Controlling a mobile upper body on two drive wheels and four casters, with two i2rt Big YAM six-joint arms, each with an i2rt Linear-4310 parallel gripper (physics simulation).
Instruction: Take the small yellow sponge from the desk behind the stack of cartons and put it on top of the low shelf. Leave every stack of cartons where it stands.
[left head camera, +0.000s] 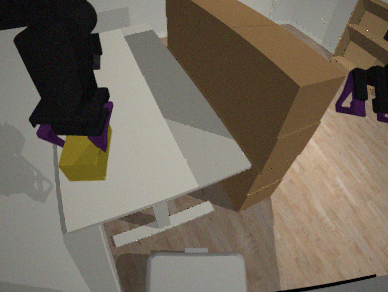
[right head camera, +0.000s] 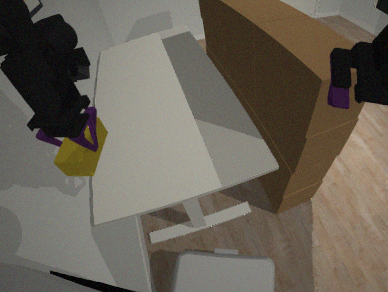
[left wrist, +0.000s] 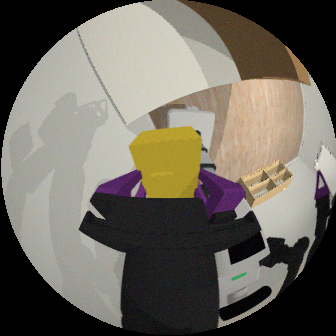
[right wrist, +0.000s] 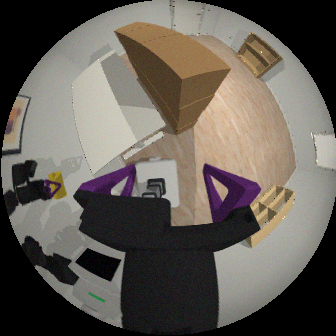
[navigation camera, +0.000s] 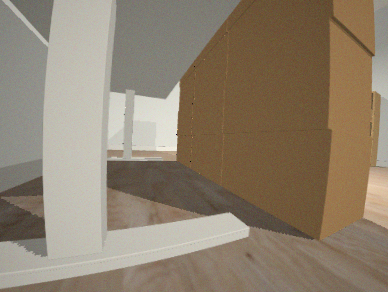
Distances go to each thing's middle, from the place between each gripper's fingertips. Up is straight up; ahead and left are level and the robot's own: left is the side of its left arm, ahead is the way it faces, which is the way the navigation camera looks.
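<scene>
The small yellow sponge (left head camera: 81, 160) is 1 cm above my left hand. My right gripper, meanwhile, is 4 cm past the sponge and 6 cm above it, and it is 45 cm to the right of it. Going by its middle, the small yellow sponge is nearer to my left hand than to my right gripper.
</scene>
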